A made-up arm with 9 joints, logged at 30 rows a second.
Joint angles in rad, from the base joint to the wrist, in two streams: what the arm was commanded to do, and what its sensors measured. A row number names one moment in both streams.
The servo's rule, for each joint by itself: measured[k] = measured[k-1] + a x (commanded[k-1-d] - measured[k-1]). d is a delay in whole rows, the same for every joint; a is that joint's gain. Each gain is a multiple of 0.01, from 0.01 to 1. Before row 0 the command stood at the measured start. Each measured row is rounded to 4 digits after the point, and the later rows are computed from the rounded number. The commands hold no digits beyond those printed.
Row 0, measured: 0.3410 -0.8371 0.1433 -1.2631 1.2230 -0.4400 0.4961 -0.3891 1.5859
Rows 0 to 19, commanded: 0.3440 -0.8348 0.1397 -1.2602 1.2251 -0.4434 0.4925 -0.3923 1.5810; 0.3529 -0.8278 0.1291 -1.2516 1.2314 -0.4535 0.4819 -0.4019 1.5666; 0.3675 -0.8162 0.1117 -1.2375 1.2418 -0.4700 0.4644 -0.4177 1.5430; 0.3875 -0.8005 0.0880 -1.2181 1.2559 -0.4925 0.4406 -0.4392 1.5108; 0.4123 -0.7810 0.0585 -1.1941 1.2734 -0.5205 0.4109 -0.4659 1.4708; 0.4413 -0.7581 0.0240 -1.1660 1.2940 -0.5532 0.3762 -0.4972 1.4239; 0.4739 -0.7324 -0.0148 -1.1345 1.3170 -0.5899 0.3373 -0.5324 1.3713; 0.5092 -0.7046 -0.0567 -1.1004 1.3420 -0.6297 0.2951 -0.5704 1.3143; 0.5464 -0.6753 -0.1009 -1.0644 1.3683 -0.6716 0.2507 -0.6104 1.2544; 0.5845 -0.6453 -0.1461 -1.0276 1.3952 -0.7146 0.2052 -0.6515 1.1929; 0.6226 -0.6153 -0.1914 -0.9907 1.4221 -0.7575 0.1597 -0.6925 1.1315; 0.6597 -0.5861 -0.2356 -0.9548 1.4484 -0.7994 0.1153 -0.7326 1.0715; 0.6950 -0.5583 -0.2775 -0.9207 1.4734 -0.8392 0.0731 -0.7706 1.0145; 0.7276 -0.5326 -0.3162 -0.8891 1.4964 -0.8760 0.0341 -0.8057 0.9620; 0.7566 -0.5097 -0.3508 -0.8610 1.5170 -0.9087 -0.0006 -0.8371 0.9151; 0.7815 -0.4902 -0.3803 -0.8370 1.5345 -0.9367 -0.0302 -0.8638 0.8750; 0.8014 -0.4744 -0.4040 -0.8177 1.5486 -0.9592 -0.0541 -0.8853 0.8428; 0.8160 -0.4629 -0.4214 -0.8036 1.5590 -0.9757 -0.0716 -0.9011 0.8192; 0.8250 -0.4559 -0.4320 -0.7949 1.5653 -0.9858 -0.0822 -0.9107 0.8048; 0.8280 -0.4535 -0.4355 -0.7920 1.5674 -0.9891 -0.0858 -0.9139 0.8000
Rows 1 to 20, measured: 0.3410 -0.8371 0.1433 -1.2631 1.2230 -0.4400 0.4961 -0.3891 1.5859; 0.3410 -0.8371 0.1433 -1.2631 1.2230 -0.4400 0.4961 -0.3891 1.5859; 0.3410 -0.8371 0.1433 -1.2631 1.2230 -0.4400 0.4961 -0.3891 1.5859; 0.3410 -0.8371 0.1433 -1.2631 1.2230 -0.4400 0.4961 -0.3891 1.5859; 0.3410 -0.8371 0.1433 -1.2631 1.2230 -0.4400 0.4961 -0.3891 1.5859; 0.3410 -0.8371 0.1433 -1.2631 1.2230 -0.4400 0.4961 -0.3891 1.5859; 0.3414 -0.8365 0.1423 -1.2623 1.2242 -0.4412 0.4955 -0.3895 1.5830; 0.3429 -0.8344 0.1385 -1.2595 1.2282 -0.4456 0.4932 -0.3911 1.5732; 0.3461 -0.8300 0.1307 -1.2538 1.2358 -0.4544 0.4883 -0.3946 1.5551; 0.3515 -0.8229 0.1183 -1.2445 1.2471 -0.4681 0.4802 -0.4004 1.5285; 0.3594 -0.8128 0.1010 -1.2314 1.2618 -0.4870 0.4684 -0.4089 1.4939; 0.3700 -0.7997 0.0787 -1.2144 1.2798 -0.5108 0.4527 -0.4204 1.4519; 0.3835 -0.7835 0.0516 -1.1936 1.3006 -0.5393 0.4331 -0.4350 1.4035; 0.3998 -0.7646 0.0202 -1.1694 1.3238 -0.5718 0.4096 -0.4526 1.3500; 0.4189 -0.7432 -0.0149 -1.1421 1.3487 -0.6077 0.3826 -0.4731 1.2926; 0.4404 -0.7197 -0.0529 -1.1123 1.3747 -0.6462 0.3524 -0.4963 1.2328; 0.4641 -0.6946 -0.0931 -1.0807 1.4012 -0.6863 0.3196 -0.5218 1.1720; 0.4895 -0.6686 -0.1344 -1.0480 1.4276 -0.7270 0.2849 -0.5492 1.1117; 0.5162 -0.6421 -0.1759 -1.0149 1.4532 -0.7674 0.2489 -0.5780 1.0534; 0.5437 -0.6158 -0.2166 -0.9822 1.4774 -0.8065 0.2124 -0.6076 0.9986
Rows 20 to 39, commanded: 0.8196 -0.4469 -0.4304 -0.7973 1.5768 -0.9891 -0.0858 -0.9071 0.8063; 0.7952 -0.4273 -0.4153 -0.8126 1.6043 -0.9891 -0.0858 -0.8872 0.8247; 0.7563 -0.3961 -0.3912 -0.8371 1.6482 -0.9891 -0.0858 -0.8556 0.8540; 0.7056 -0.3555 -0.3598 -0.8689 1.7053 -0.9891 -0.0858 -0.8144 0.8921; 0.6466 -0.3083 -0.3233 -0.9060 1.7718 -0.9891 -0.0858 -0.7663 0.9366; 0.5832 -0.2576 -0.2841 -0.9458 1.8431 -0.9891 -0.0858 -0.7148 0.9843; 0.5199 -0.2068 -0.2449 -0.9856 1.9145 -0.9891 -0.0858 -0.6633 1.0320; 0.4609 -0.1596 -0.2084 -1.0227 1.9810 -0.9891 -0.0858 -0.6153 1.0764; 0.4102 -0.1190 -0.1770 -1.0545 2.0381 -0.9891 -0.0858 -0.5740 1.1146; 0.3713 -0.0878 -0.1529 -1.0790 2.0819 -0.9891 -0.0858 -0.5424 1.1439; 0.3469 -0.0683 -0.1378 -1.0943 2.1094 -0.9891 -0.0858 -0.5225 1.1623; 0.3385 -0.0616 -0.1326 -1.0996 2.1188 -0.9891 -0.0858 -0.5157 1.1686; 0.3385 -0.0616 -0.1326 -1.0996 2.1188 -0.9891 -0.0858 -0.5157 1.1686; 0.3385 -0.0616 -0.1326 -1.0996 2.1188 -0.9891 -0.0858 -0.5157 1.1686; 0.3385 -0.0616 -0.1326 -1.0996 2.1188 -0.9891 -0.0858 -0.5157 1.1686; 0.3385 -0.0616 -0.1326 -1.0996 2.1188 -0.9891 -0.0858 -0.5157 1.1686; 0.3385 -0.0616 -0.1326 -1.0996 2.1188 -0.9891 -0.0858 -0.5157 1.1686; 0.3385 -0.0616 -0.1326 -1.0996 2.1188 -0.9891 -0.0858 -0.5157 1.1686; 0.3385 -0.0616 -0.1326 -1.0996 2.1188 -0.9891 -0.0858 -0.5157 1.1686; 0.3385 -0.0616 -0.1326 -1.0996 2.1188 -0.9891 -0.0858 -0.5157 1.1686
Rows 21 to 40, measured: 0.5714 -0.5903 -0.2555 -0.9507 1.4996 -0.8433 0.1762 -0.6374 0.9485; 0.5987 -0.5663 -0.2917 -0.9211 1.5191 -0.8769 0.1411 -0.6668 0.9044; 0.6251 -0.5442 -0.3243 -0.8942 1.5356 -0.9065 0.1079 -0.6952 0.8674; 0.6499 -0.5247 -0.3525 -0.8706 1.5487 -0.9314 0.0774 -0.7220 0.8385; 0.6727 -0.5082 -0.3756 -0.8509 1.5580 -0.9510 0.0503 -0.7465 0.8183; 0.6929 -0.4951 -0.3930 -0.8356 1.5633 -0.9647 0.0272 -0.7683 0.8073; 0.7094 -0.4835 -0.4038 -0.8256 1.5709 -0.9735 0.0080 -0.7863 0.8067; 0.7206 -0.4700 -0.4071 -0.8222 1.5896 -0.9791 -0.0079 -0.7994 0.8175; 0.7252 -0.4523 -0.4025 -0.8261 1.6224 -0.9827 -0.0211 -0.8067 0.8394; 0.7227 -0.4291 -0.3901 -0.8372 1.6688 -0.9850 -0.0321 -0.8077 0.8710; 0.7128 -0.4001 -0.3707 -0.8551 1.7265 -0.9865 -0.0412 -0.8023 0.9104; 0.6960 -0.3659 -0.3456 -0.8787 1.7918 -0.9874 -0.0488 -0.7909 0.9547; 0.6731 -0.3277 -0.3164 -0.9065 1.8605 -0.9880 -0.0551 -0.7743 1.0011; 0.6455 -0.2874 -0.2851 -0.9367 1.9280 -0.9884 -0.0603 -0.7536 1.0463; 0.6149 -0.2470 -0.2538 -0.9673 1.9897 -0.9887 -0.0646 -0.7303 1.0873; 0.5832 -0.2088 -0.2245 -0.9963 2.0413 -0.9888 -0.0682 -0.7059 1.1213; 0.5525 -0.1751 -0.1994 -1.0218 2.0794 -0.9889 -0.0712 -0.6821 1.1459; 0.5247 -0.1479 -0.1800 -1.0420 2.1015 -0.9890 -0.0737 -0.6605 1.1595; 0.5005 -0.1272 -0.1663 -1.0570 2.1112 -0.9890 -0.0758 -0.6417 1.1650; 0.4794 -0.1115 -0.1565 -1.0681 2.1155 -0.9890 -0.0775 -0.6253 1.1672
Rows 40 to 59, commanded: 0.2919 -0.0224 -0.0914 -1.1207 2.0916 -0.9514 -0.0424 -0.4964 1.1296; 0.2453 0.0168 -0.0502 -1.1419 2.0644 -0.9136 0.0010 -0.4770 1.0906; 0.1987 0.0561 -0.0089 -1.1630 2.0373 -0.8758 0.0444 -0.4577 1.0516; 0.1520 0.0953 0.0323 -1.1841 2.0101 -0.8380 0.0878 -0.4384 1.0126; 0.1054 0.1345 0.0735 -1.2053 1.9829 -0.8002 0.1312 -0.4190 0.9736; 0.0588 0.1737 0.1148 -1.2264 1.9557 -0.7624 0.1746 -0.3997 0.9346; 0.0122 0.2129 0.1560 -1.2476 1.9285 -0.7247 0.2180 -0.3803 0.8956; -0.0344 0.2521 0.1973 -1.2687 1.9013 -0.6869 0.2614 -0.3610 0.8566; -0.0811 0.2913 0.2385 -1.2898 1.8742 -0.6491 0.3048 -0.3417 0.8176; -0.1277 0.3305 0.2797 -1.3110 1.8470 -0.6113 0.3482 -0.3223 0.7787; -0.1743 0.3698 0.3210 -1.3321 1.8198 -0.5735 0.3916 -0.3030 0.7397; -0.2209 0.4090 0.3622 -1.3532 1.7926 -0.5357 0.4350 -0.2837 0.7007; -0.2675 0.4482 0.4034 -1.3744 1.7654 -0.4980 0.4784 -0.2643 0.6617; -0.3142 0.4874 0.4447 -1.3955 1.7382 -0.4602 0.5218 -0.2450 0.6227; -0.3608 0.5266 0.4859 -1.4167 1.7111 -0.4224 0.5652 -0.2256 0.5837; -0.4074 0.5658 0.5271 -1.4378 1.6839 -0.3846 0.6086 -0.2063 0.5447; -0.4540 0.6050 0.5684 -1.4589 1.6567 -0.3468 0.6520 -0.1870 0.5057; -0.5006 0.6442 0.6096 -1.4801 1.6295 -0.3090 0.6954 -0.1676 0.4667; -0.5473 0.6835 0.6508 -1.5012 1.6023 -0.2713 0.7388 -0.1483 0.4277; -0.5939 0.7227 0.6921 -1.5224 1.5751 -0.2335 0.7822 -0.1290 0.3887
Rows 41 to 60, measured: 0.4611 -0.0995 -0.1496 -1.0763 2.1173 -0.9890 -0.0789 -0.6111 1.1680; 0.4452 -0.0904 -0.1447 -1.0824 2.1181 -0.9890 -0.0801 -0.5987 1.1684; 0.4313 -0.0835 -0.1412 -1.0869 2.1185 -0.9890 -0.0811 -0.5879 1.1685; 0.4192 -0.0782 -0.1387 -1.0902 2.1187 -0.9890 -0.0819 -0.5785 1.1686; 0.4087 -0.0742 -0.1369 -1.0926 2.1188 -0.9890 -0.0826 -0.5703 1.1686; 0.3996 -0.0712 -0.1357 -1.0944 2.1188 -0.9890 -0.0831 -0.5632 1.1686; 0.3856 -0.0595 -0.1229 -1.1012 2.1036 -0.9755 -0.0762 -0.5545 1.1452; 0.3674 -0.0412 -0.1018 -1.1118 2.0816 -0.9532 -0.0631 -0.5444 1.1124; 0.3455 -0.0178 -0.0749 -1.1251 2.0568 -0.9253 -0.0448 -0.5331 1.0759; 0.3203 0.0093 -0.0438 -1.1404 2.0306 -0.8939 -0.0223 -0.5208 1.0379; 0.2924 0.0393 -0.0098 -1.1573 2.0039 -0.8602 0.0038 -0.5076 0.9993; 0.2620 0.0716 0.0263 -1.1753 1.9769 -0.8250 0.0328 -0.4936 0.9605; 0.2295 0.1055 0.0639 -1.1941 1.9498 -0.7889 0.0643 -0.4789 0.9216; 0.1952 0.1407 0.1026 -1.2135 1.9226 -0.7522 0.0978 -0.4636 0.8826; 0.1593 0.1768 0.1420 -1.2333 1.8955 -0.7151 0.1330 -0.4478 0.8436; 0.1220 0.2137 0.1819 -1.2535 1.8683 -0.6777 0.1696 -0.4315 0.8047; 0.0835 0.2512 0.2222 -1.2739 1.8411 -0.6402 0.2073 -0.4148 0.7657; 0.0439 0.2891 0.2628 -1.2945 1.8139 -0.6026 0.2460 -0.3978 0.7267; 0.0034 0.3273 0.3036 -1.3153 1.7867 -0.5649 0.2855 -0.3804 0.6877; -0.0379 0.3657 0.3445 -1.3362 1.7595 -0.5272 0.3257 -0.3628 0.6487
